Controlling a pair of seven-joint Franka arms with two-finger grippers.
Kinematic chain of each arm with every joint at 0, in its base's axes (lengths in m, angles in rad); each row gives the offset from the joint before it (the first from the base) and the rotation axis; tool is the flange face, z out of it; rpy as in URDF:
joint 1: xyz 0 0 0.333 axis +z
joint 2: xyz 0 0 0 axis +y
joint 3: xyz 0 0 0.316 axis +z
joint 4: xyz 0.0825 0 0 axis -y
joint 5: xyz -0.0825 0 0.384 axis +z
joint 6: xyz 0 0 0 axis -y
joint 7: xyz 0.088 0 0 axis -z
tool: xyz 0 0 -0.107 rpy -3.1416 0 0
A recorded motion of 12 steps. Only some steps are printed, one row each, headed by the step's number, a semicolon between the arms.
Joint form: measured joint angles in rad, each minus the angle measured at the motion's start. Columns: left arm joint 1, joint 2, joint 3, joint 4, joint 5, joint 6, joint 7; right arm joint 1, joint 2, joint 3, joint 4, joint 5, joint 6, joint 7.
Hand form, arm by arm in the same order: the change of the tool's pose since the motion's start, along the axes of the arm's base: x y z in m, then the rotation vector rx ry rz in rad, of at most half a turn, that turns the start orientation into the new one. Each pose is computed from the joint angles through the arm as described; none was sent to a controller.
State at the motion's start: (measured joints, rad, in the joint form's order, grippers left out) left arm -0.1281 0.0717 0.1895 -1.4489 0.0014 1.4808 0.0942; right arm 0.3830 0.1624 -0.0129 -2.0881 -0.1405 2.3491 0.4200
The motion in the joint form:
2: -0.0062 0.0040 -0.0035 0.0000 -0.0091 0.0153 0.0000; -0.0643 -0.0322 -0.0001 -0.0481 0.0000 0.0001 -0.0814
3: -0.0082 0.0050 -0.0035 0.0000 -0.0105 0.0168 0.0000; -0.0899 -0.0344 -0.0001 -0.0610 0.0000 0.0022 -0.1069
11: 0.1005 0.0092 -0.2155 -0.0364 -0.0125 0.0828 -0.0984; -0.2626 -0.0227 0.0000 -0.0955 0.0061 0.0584 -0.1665
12: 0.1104 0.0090 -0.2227 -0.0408 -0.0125 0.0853 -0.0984; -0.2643 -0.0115 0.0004 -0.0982 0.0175 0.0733 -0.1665
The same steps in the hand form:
2: 0.0032 -0.0065 -0.0010 -0.0080 -0.0118 -0.0103; -0.0011 -0.0396 -0.0030 -0.0149 0.0203 0.0161
3: 0.0037 -0.0079 -0.0014 -0.0091 -0.0124 -0.0124; -0.0004 -0.0545 -0.0073 -0.0199 0.0305 0.0160
11: 0.0115 -0.0622 -0.0159 -0.0259 -0.0361 -0.0162; 0.0134 -0.1493 -0.0236 -0.0130 0.0287 -0.0957
12: 0.0117 -0.0605 -0.0176 -0.0264 -0.0344 -0.0134; 0.0141 -0.1496 -0.0296 -0.0033 0.0294 -0.1033

